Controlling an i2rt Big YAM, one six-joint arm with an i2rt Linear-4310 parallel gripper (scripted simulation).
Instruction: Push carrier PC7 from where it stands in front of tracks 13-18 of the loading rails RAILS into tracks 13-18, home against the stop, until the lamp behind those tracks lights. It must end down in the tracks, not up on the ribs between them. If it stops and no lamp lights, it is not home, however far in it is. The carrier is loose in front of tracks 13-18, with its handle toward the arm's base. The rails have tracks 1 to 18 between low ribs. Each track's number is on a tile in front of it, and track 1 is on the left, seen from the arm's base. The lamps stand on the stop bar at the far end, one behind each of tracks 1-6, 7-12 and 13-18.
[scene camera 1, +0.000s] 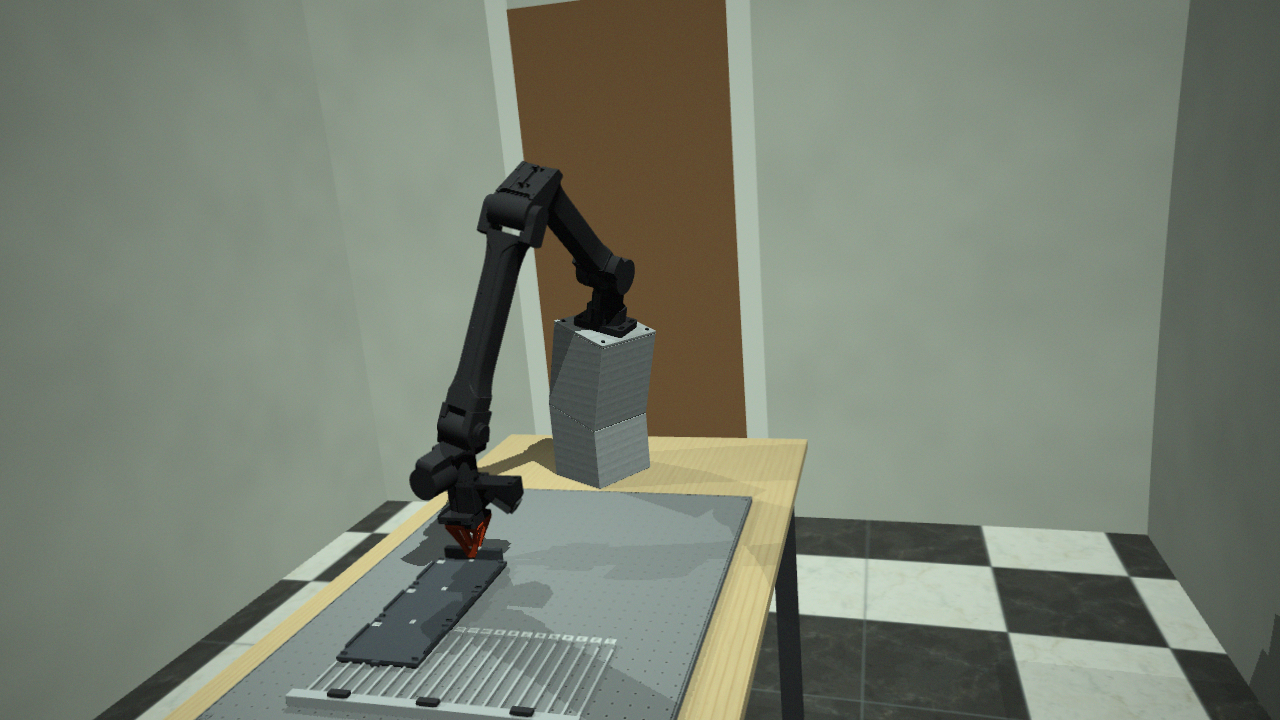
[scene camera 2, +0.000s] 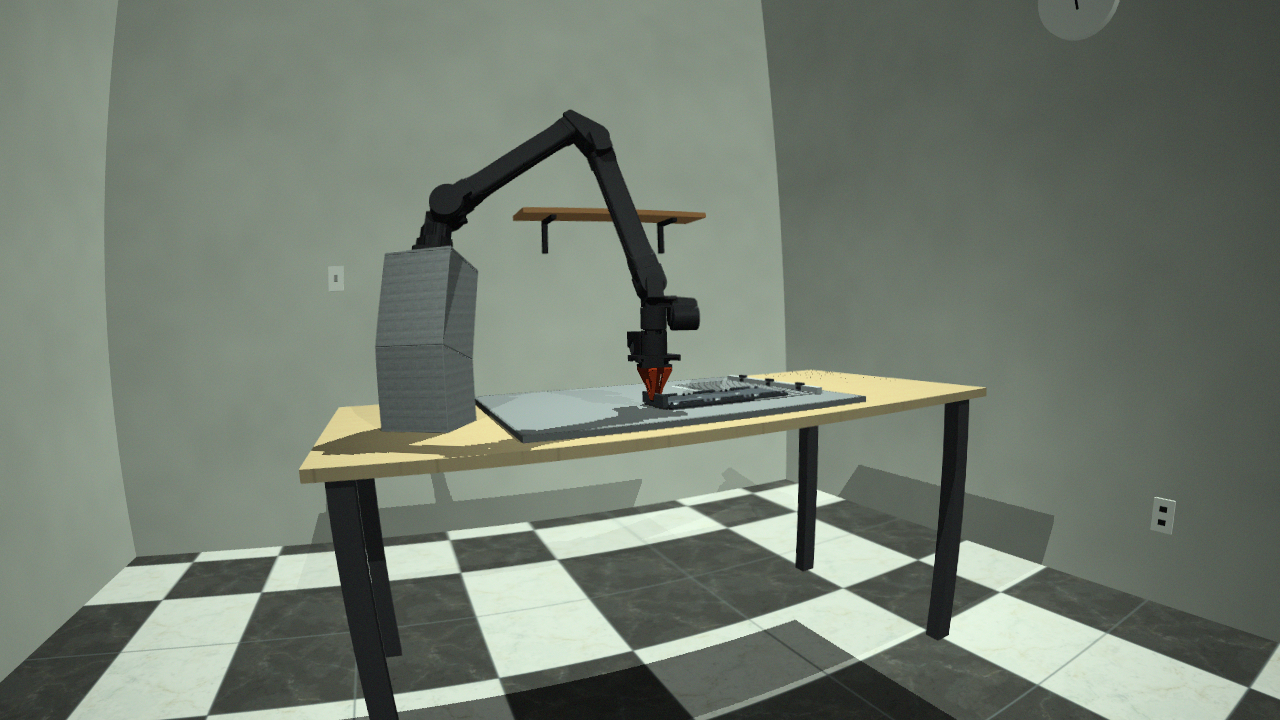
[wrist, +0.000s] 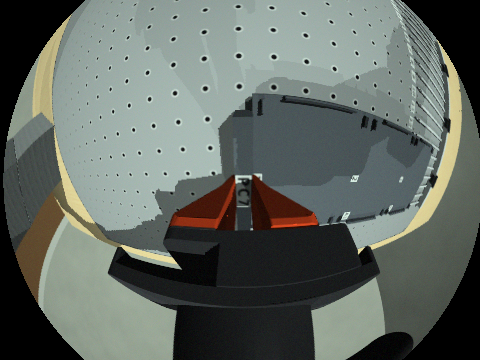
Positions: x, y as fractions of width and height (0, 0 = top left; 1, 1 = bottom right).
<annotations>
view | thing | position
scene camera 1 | carrier PC7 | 0.32, 0.87
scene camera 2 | gripper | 0.51, 0.56
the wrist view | gripper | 0.51, 0.50
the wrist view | carrier PC7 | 0.72, 0.46
</annotations>
